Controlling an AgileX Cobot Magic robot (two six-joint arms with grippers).
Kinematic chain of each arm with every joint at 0, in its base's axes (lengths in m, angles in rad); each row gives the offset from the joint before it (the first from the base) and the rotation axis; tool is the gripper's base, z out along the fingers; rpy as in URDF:
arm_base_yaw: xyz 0 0 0.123 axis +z
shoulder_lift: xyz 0 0 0 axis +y
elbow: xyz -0.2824 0 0.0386 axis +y
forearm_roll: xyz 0.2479 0 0.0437 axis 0.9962 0 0.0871
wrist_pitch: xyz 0 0 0 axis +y
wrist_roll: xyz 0.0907 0 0.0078 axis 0.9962 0 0.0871
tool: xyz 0 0 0 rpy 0 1.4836 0
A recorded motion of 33 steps. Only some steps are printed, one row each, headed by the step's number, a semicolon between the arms.
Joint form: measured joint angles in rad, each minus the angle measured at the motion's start. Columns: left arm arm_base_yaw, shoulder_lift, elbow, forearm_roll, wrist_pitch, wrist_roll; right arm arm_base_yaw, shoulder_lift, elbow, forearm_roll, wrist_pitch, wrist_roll.
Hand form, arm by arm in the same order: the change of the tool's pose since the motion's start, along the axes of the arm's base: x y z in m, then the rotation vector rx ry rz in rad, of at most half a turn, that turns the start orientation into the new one. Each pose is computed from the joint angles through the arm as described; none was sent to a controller.
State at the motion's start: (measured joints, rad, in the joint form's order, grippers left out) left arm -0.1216 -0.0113 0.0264 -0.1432 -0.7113 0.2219; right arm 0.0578 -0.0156 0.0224 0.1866 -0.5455 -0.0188
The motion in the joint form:
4: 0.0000 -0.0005 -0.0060 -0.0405 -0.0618 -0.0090; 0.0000 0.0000 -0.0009 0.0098 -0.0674 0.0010
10: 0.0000 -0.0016 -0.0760 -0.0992 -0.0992 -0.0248; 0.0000 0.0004 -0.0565 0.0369 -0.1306 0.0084
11: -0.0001 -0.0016 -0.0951 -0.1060 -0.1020 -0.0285; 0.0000 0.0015 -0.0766 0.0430 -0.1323 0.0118
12: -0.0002 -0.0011 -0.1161 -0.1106 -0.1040 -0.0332; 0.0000 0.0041 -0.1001 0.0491 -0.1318 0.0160
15: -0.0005 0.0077 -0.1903 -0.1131 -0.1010 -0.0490; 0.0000 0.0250 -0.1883 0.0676 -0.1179 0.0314
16: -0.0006 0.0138 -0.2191 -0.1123 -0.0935 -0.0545; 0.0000 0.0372 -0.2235 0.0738 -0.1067 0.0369
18: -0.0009 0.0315 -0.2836 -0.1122 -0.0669 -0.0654; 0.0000 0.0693 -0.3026 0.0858 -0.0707 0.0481
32: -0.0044 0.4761 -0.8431 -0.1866 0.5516 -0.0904; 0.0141 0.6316 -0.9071 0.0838 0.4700 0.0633
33: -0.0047 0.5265 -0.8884 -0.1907 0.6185 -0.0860; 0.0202 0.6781 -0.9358 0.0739 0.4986 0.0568
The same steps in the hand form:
4: -0.0044 0.0037 0.0053 -0.0553 -0.0622 0.0005; -0.0037 -0.0017 0.0050 0.0155 -0.0664 -0.0114
10: -0.0149 0.0092 0.0278 -0.1375 -0.1627 -0.0108; -0.0135 -0.0047 0.0262 0.0565 -0.1820 -0.0170
11: -0.0176 0.0100 0.0334 -0.1492 -0.1838 -0.0148; -0.0159 -0.0052 0.0323 0.0665 -0.2024 -0.0144
12: -0.0206 0.0107 0.0396 -0.1595 -0.2057 -0.0197; -0.0185 -0.0056 0.0393 0.0771 -0.2227 -0.0105
15: -0.0299 0.0120 0.0607 -0.1787 -0.2683 -0.0377; -0.0261 -0.0069 0.0643 0.1099 -0.2763 0.0068
16: -0.0328 0.0122 0.0685 -0.1827 -0.2839 -0.0451; -0.0283 -0.0071 0.0738 0.1204 -0.2883 0.0147
18: -0.0381 0.0124 0.0853 -0.1903 -0.3050 -0.0623; -0.0318 -0.0072 0.0944 0.1397 -0.3003 0.0342
32: 0.0271 -0.0074 0.1992 -0.1898 0.1891 -0.2306; 0.0623 0.0120 0.2117 0.0999 0.1858 0.1665
33: 0.0391 -0.0109 0.2044 -0.1782 0.2594 -0.2421; 0.0750 0.0144 0.2133 0.0819 0.2318 0.1695

